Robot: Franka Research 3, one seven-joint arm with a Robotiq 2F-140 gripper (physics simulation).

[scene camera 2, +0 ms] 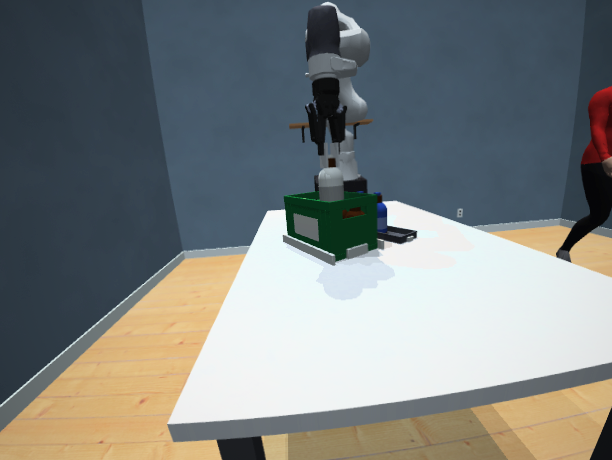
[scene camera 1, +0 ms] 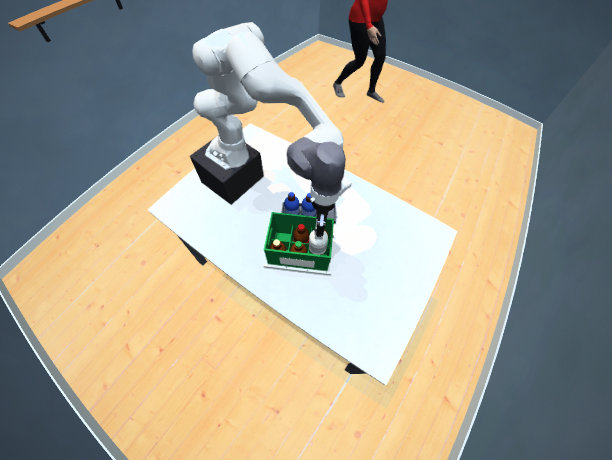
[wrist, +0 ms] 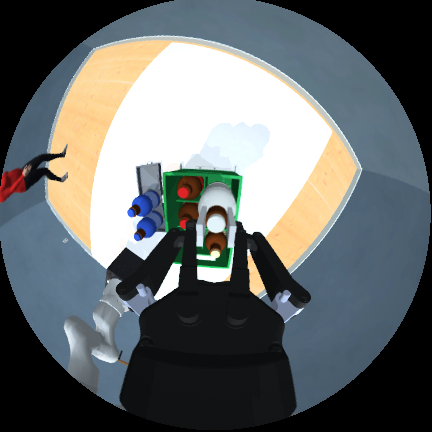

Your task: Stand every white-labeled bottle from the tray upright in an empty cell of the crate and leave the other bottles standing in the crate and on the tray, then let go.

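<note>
The white-labeled bottle is upright, its lower part inside the front right cell of the green crate in the scene camera 1 view. My gripper is shut on its neck from above. The bottle's base is hidden by the crate walls. Brown bottles with a red cap, a cream cap and a green cap stand in the crate; another red-capped bottle shows in the wrist view. The back left cell is empty.
Two blue bottles, one beside the other, stand on the dark tray behind the crate. Low light strips lie along the crate's base. A person stands beyond the table.
</note>
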